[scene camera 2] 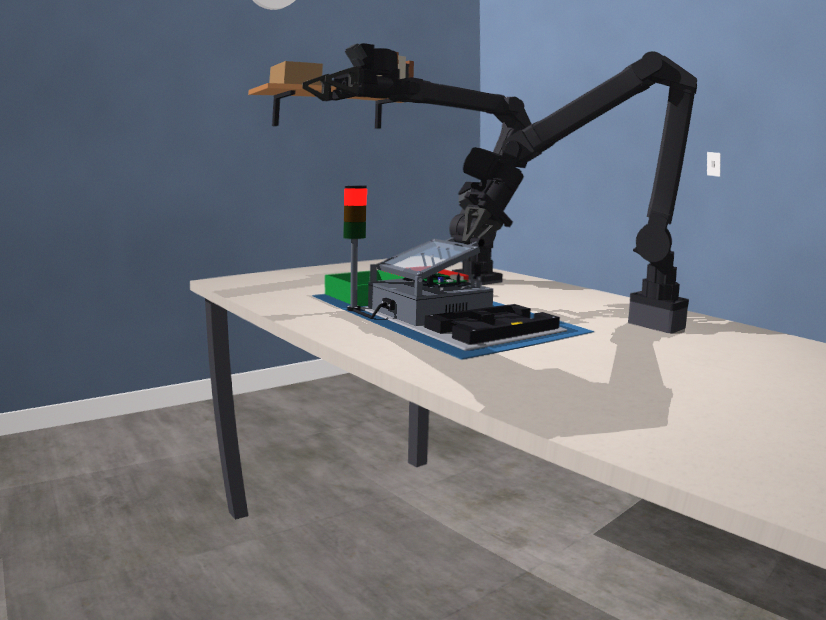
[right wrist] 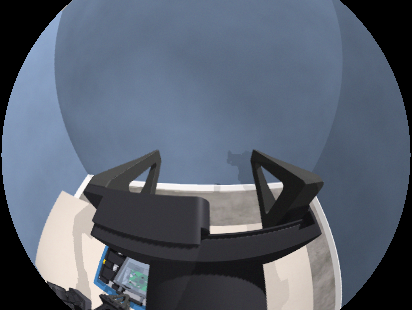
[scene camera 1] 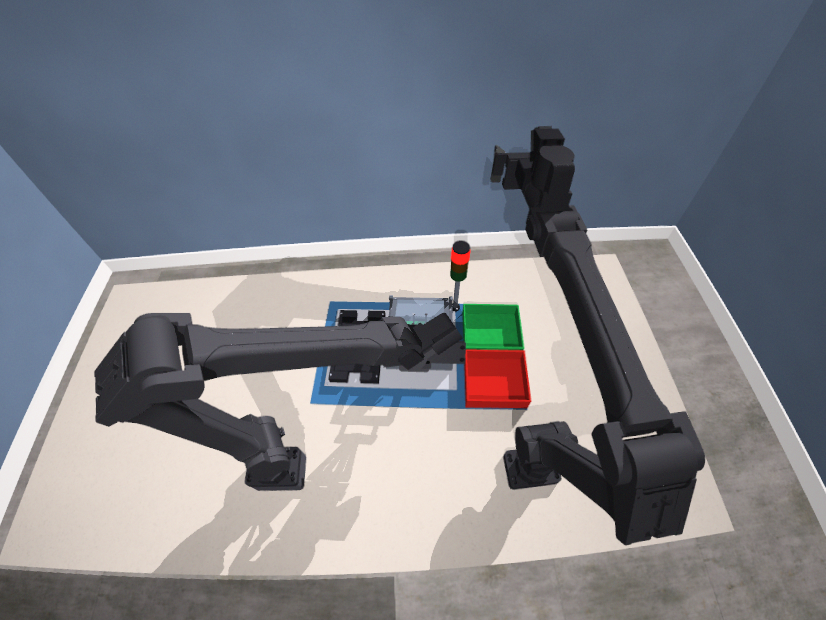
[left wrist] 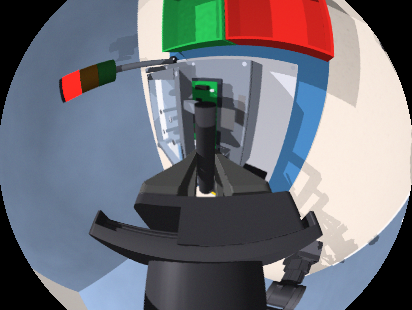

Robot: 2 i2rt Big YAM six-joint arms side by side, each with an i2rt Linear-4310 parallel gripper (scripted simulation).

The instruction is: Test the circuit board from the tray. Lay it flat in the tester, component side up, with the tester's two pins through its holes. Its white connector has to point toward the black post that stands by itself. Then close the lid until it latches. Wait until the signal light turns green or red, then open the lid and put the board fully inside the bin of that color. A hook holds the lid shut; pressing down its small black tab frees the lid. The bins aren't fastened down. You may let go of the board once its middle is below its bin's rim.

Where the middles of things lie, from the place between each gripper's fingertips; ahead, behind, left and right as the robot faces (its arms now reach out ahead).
Scene:
Right now the clear lid (scene camera 2: 431, 257) is 80 mm ahead of my left hand, 10 mm to the right of it and 30 mm below it. From my left hand the other things lie so: red bin (scene camera 1: 495, 376): 40 mm behind, 200 mm to the right, 130 mm below; then green bin (scene camera 1: 487, 326): 110 mm ahead, 210 mm to the right, 130 mm below.
My right gripper (scene camera 2: 313, 82) is now 170 mm past the clear lid, 210 mm to the right of it and 380 mm above it. Also, from my right hand: red bin: 290 mm behind, 20 mm to the left, 480 mm below; green bin: 140 mm behind, 10 mm to the left, 480 mm below.

